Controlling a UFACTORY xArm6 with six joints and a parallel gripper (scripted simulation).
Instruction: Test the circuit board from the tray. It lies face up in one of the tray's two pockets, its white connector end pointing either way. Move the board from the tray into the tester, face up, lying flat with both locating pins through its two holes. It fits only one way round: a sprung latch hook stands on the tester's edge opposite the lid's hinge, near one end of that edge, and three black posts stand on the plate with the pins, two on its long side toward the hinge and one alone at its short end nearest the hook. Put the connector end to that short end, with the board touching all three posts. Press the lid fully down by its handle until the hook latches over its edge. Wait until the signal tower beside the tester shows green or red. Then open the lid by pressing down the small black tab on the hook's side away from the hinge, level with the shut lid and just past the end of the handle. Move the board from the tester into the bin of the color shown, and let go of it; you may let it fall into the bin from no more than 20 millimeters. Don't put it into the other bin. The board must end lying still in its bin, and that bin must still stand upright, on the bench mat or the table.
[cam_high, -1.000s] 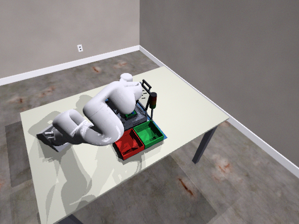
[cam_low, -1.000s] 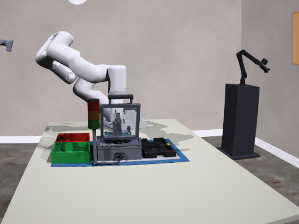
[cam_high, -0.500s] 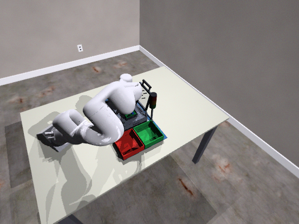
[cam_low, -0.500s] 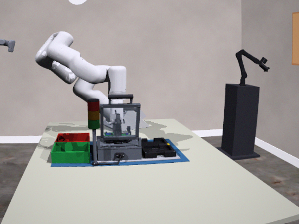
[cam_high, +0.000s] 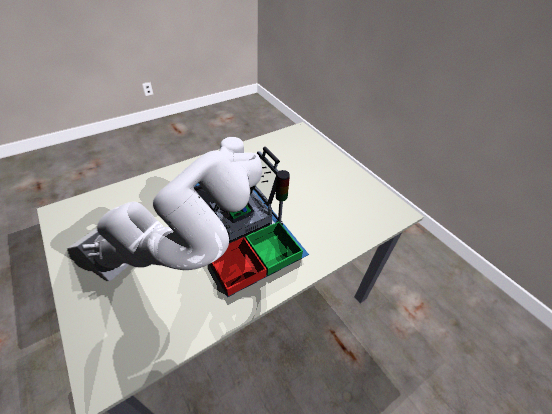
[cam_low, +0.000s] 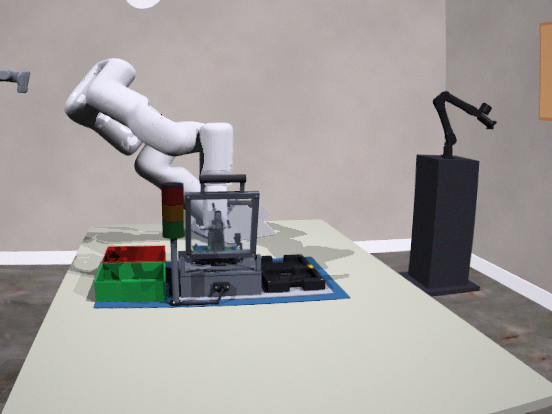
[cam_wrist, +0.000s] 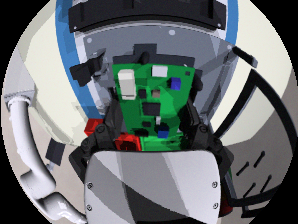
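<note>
My gripper is now right at the green circuit board. From my hand the other things lie so: tester plate: 1 cm ahead, 1 cm to the left, 1 cm below; green bin: 5 cm ahead, 20 cm to the right, 7 cm below; clear lid: 13 cm ahead, 10 cm above.
</note>
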